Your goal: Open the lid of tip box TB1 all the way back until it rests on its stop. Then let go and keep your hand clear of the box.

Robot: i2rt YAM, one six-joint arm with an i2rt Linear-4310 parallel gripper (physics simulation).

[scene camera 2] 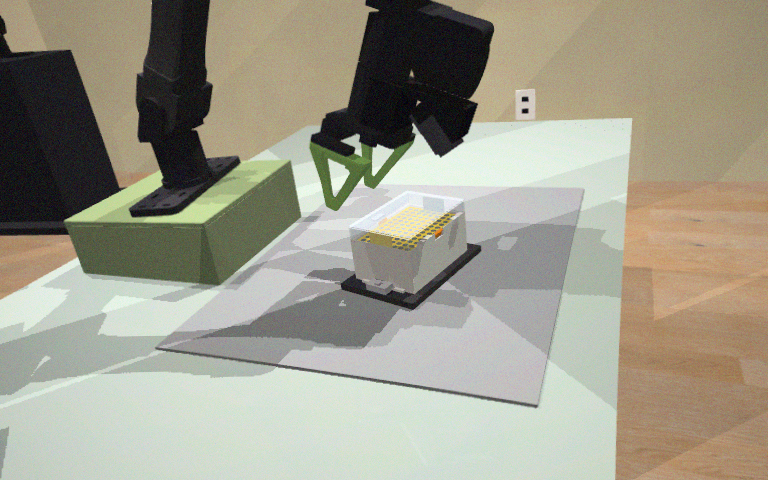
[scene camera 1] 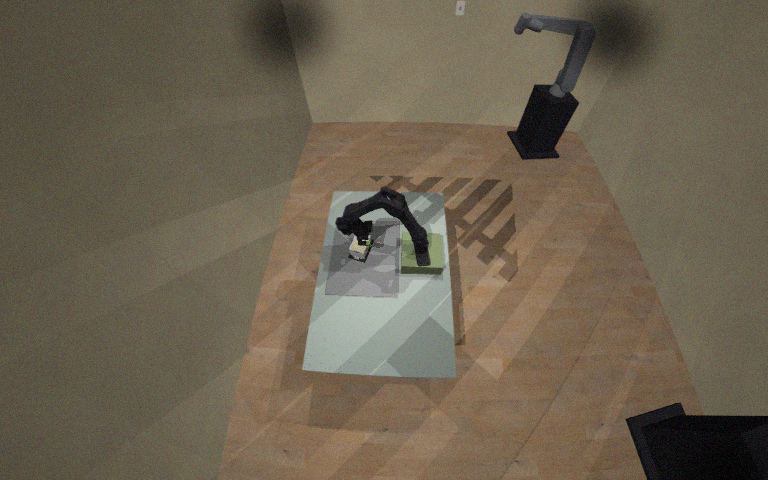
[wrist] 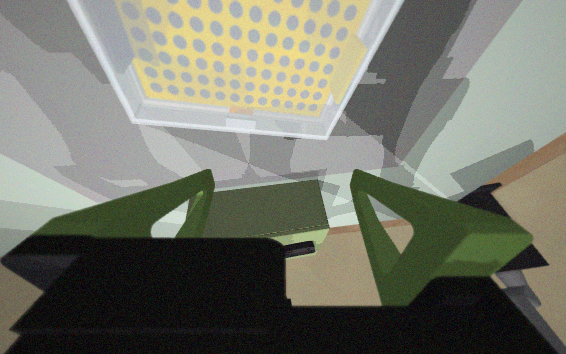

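Where they show: gripper, fingertip midpoint: (scene camera 2: 351, 197) (scene camera 1: 371, 238) (wrist: 282, 177); arm's base, origin of the base link: (scene camera 2: 191, 186) (scene camera 1: 421, 249).
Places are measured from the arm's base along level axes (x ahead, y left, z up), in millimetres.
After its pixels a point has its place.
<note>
Tip box TB1 (scene camera 1: 357, 249) @(x 350, y -48, z -7 mm) (scene camera 2: 387, 263) @(x 317, y -151, z -45 mm) is a whitish box with a yellow, holed tip rack inside, standing on a black base (scene camera 2: 416, 300) @(x 352, y -177, z -77 mm). Its clear lid (scene camera 2: 367, 227) @(x 294, y -134, z -7 mm) (wrist: 225, 129) @(x 300, y -67, z -7 mm) lies closed on top, level with the box rim. A small orange tab shows on the box side in the scene camera 2 view. My gripper (scene camera 2: 352, 195) @(x 268, y -95, z 15 mm) (wrist: 282, 177) @(x 268, y -95, z 15 mm) has green fingers spread wide, open and empty. It hangs above the mat beside the box, on the side toward the arm's base, with its tips near lid height and apart from the lid.
A grey mat (scene camera 1: 362, 285) @(x 341, y 139, z -84 mm) (scene camera 2: 481, 367) @(x 428, y -280, z -84 mm) lies under the box on the pale table (scene camera 1: 362, 333) @(x 359, y 401, z -88 mm) (scene camera 2: 283, 430) @(x 268, y -371, z -88 mm). My arm stands on a green block (scene camera 1: 421, 270) @(x 12, y 106, z -41 mm) (scene camera 2: 152, 254) @(x -4, y -117, z -49 mm) (wrist: 265, 207) @(x 101, y -38, z -46 mm) beside the mat. Another arm (scene camera 1: 577, 56) stands on a black pedestal (scene camera 1: 546, 121), away from the table.
</note>
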